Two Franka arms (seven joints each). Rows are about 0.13 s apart.
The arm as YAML. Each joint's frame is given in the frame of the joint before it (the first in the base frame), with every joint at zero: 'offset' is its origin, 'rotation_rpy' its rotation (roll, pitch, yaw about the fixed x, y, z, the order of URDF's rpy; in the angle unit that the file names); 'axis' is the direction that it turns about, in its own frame. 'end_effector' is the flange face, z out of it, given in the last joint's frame.
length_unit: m
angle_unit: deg
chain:
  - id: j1
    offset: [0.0, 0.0, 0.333]
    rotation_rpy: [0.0, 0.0, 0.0]
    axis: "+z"
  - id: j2
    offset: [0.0, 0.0, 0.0]
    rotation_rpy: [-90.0, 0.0, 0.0]
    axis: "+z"
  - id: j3
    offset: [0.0, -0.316, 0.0]
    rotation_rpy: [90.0, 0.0, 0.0]
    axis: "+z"
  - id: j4
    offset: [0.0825, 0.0, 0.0]
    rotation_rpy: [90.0, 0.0, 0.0]
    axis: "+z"
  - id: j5
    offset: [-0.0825, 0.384, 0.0]
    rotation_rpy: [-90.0, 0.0, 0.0]
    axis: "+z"
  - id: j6
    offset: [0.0, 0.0, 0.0]
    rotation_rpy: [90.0, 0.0, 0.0]
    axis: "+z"
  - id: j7
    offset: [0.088, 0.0, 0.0]
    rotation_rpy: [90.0, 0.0, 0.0]
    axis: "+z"
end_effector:
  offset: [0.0, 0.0, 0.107]
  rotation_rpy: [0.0, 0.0, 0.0]
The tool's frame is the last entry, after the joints.
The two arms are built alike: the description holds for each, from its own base.
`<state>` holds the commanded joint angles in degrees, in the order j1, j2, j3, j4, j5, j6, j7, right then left.
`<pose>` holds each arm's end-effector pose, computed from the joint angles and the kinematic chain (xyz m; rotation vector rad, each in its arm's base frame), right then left.
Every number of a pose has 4 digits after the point. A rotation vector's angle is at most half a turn.
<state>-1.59 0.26 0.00 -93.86 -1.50 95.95 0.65 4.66 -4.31 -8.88 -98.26 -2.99 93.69 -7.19</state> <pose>0.5640 -0.0182 0.5992 3.1143 -0.0573 0.0494 0.5330 -0.0475 0.6023 3.1006 0.0865 -0.0146</pose>
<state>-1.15 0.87 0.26 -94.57 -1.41 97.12 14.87 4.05 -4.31 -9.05 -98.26 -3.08 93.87 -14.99</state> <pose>0.5684 -0.0112 0.5891 3.0917 -0.4237 0.0500 0.5326 -0.0550 0.6026 3.0884 0.2764 -0.0148</pose>
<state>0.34 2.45 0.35 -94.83 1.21 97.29 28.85 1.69 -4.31 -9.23 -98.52 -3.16 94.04 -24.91</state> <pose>0.5752 0.0089 0.5714 -3.0262 0.7633 0.0082 0.5297 -0.0787 0.6007 3.0647 0.4752 -0.0244</pose>
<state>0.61 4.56 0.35 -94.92 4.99 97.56 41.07 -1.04 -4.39 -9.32 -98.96 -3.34 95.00 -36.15</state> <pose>0.5839 0.0179 0.5500 -2.8782 1.0718 0.0958 0.5262 -0.1052 0.5992 3.0170 0.6992 -0.0186</pose>
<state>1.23 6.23 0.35 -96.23 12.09 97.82 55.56 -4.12 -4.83 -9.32 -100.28 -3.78 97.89 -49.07</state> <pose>0.5878 0.0358 0.5242 -2.6354 1.4047 0.2557 0.5215 -0.1344 0.5968 2.9244 0.9527 0.0132</pose>
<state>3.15 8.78 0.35 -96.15 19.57 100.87 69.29 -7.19 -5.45 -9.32 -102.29 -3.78 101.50 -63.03</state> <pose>0.6007 0.0662 0.5055 -2.3655 1.6626 0.3717 0.5150 -0.1624 0.5915 2.7972 1.2201 0.0455</pose>
